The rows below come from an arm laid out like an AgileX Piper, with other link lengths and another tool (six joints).
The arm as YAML. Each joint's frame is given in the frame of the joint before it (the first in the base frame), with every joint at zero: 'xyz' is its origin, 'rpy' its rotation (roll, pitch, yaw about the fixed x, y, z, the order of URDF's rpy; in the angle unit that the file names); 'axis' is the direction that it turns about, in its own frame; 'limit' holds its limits. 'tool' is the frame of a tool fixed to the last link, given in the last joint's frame.
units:
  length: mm
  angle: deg
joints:
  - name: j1
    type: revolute
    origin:
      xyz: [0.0, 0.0, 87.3]
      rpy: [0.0, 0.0, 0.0]
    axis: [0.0, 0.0, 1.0]
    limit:
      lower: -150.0
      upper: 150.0
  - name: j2
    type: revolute
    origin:
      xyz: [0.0, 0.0, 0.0]
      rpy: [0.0, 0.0, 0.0]
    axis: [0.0, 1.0, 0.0]
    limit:
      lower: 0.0
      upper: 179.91
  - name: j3
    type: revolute
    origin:
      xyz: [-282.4, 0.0, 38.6]
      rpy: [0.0, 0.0, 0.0]
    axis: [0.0, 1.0, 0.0]
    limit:
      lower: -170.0
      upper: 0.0
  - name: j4
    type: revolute
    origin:
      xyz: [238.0, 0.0, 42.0]
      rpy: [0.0, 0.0, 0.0]
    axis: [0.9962, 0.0, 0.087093]
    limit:
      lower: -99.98
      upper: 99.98
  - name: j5
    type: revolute
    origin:
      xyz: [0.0, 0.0, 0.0]
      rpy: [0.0, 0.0, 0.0]
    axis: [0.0, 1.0, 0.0]
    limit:
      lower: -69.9
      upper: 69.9
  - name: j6
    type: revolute
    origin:
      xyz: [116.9, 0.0, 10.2]
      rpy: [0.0, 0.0, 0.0]
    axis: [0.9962, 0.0, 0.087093]
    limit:
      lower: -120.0
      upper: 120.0
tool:
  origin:
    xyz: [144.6, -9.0, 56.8]
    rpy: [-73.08, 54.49, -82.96]
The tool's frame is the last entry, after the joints.
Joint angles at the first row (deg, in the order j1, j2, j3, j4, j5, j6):
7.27 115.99 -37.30 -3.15 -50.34 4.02
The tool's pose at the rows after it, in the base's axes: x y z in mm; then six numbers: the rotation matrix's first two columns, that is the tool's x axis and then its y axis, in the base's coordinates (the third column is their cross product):
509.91, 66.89, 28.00, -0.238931, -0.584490, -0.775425, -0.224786, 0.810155, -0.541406
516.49, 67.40, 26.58, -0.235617, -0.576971, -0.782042, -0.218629, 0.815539, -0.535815
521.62, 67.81, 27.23, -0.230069, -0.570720, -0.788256, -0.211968, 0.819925, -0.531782
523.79, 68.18, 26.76, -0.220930, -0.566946, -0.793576, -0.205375, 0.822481, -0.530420
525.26, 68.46, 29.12, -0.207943, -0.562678, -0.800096, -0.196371, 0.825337, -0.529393
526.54, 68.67, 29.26, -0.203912, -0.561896, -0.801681, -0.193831, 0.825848, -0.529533
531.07, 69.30, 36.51, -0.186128, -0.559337, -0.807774, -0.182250, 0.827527, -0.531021
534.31, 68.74, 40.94, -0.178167, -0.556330, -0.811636, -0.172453, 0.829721, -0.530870
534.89, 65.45, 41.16, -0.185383, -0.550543, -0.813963, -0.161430, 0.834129, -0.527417
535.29, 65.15, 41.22, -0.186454, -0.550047, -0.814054, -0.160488, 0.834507, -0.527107
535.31, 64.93, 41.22, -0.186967, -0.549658, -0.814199, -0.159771, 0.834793, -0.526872
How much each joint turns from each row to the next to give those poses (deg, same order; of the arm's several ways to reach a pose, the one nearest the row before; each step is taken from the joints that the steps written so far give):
0.00 1.56 -1.52 -0.27 0.14 0.00
0.00 1.29 -1.51 0.00 -0.24 0.47
0.00 0.81 -1.15 0.00 -0.23 0.36
0.00 0.93 -0.37 0.00 -1.28 0.12
0.00 0.51 -0.14 0.00 -1.35 0.11
0.00 0.35 -0.27 0.00 -0.37 0.00
0.00 0.00 -0.88 0.00 -0.40 0.00
0.00 0.00 -0.65 0.23 -0.07 0.00
0.00 0.00 -0.04 0.79 0.00 0.00
0.00 0.00 -0.10 0.08 0.12 0.00
0.00 0.00 0.01 0.05 0.00 0.00

